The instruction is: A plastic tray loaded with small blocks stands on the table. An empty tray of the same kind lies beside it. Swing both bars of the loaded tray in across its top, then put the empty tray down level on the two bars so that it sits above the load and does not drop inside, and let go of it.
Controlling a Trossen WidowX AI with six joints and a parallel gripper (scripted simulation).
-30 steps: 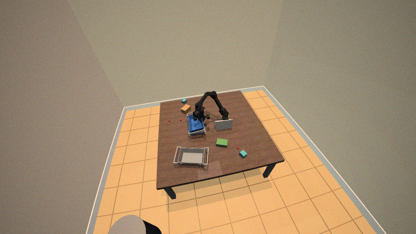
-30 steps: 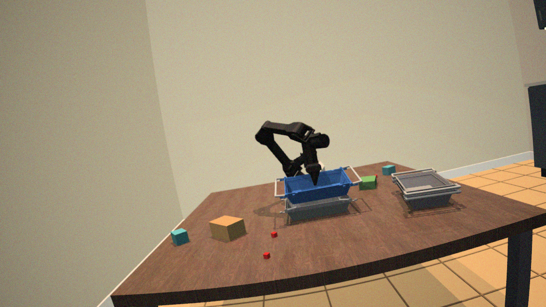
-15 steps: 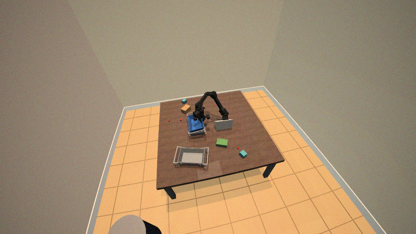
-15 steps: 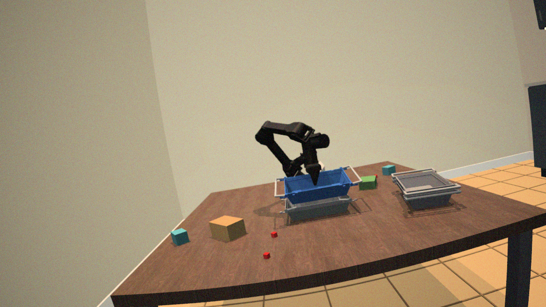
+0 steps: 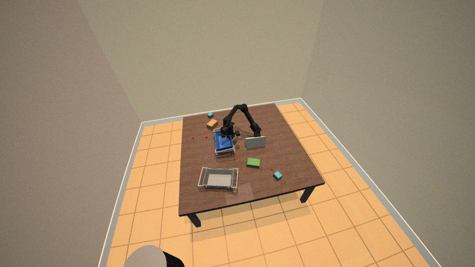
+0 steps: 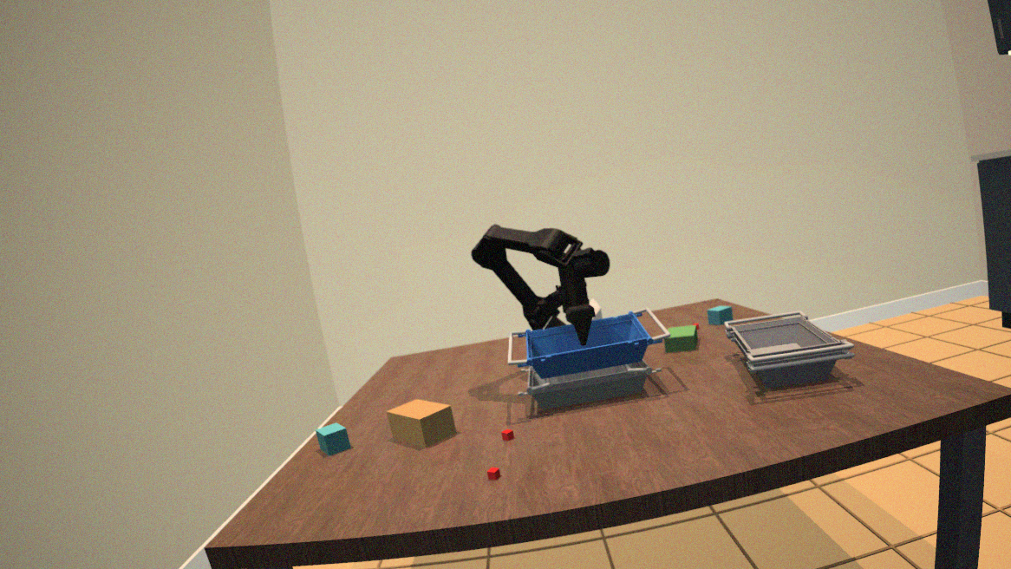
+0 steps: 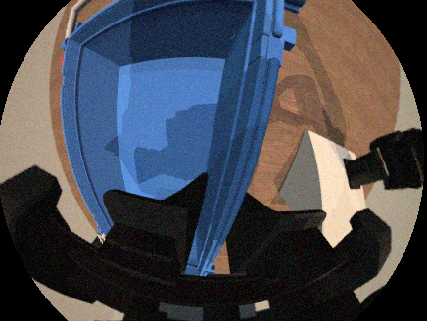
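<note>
My gripper tip is now 70 mm short of the blue tray and 20 mm below it. Also, from my gripper tip: orange block (170 mm ahead, 370 mm to the right, 60 mm below); then green block (170 mm behind, 290 mm to the left, 70 mm below).
</note>
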